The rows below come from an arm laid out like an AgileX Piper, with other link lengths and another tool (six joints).
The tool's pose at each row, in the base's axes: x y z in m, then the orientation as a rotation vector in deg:
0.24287 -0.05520 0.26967 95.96 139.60 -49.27
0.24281 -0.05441 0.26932 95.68 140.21 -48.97
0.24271 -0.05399 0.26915 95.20 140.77 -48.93
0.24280 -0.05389 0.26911 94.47 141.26 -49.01
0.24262 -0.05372 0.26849 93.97 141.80 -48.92
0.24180 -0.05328 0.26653 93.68 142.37 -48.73
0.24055 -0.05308 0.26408 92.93 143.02 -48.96
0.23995 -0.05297 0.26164 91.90 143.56 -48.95
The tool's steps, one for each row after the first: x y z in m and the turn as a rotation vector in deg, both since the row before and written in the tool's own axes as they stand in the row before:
0.00081 0.00029 -0.00007 -0.14 0.26 -0.42
0.00045 0.00009 -0.00003 -0.04 0.07 -0.49
0.00006 0.00012 -0.00004 -0.05 -0.13 -0.55
0.00043 0.00015 0.00049 -0.08 0.06 -0.48
0.00138 0.00023 0.00166 -0.07 0.22 -0.41
0.00152 0.00000 0.00230 0.09 -0.05 -0.67
0.00115 0.00055 0.00217 -0.17 -0.25 -0.69

